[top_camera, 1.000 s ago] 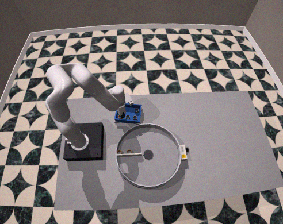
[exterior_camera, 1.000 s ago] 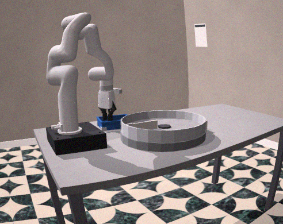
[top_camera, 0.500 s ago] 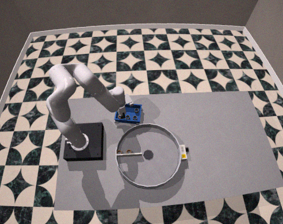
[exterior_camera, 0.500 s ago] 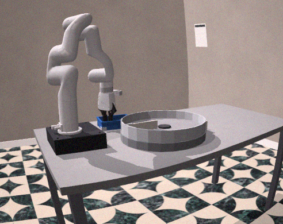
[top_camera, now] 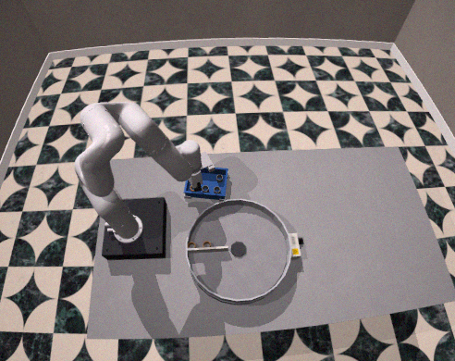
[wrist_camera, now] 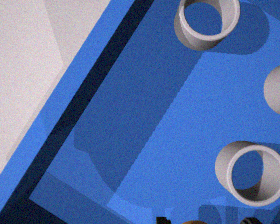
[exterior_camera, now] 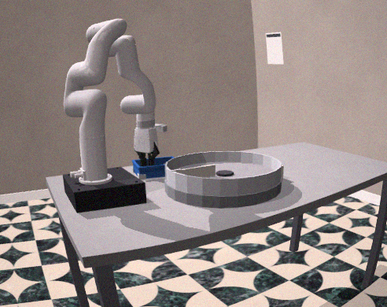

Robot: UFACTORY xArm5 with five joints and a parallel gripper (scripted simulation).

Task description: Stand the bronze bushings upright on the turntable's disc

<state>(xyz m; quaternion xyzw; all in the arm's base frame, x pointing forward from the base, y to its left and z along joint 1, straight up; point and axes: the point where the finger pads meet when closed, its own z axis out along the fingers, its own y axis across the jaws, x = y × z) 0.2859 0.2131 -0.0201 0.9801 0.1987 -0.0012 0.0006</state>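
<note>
The blue crate is 50 mm ahead of my hand, 20 mm to the left of it and 30 mm below it. The rest, counted from my hand: turntable (170 mm ahead, 320 mm to the right).
</note>
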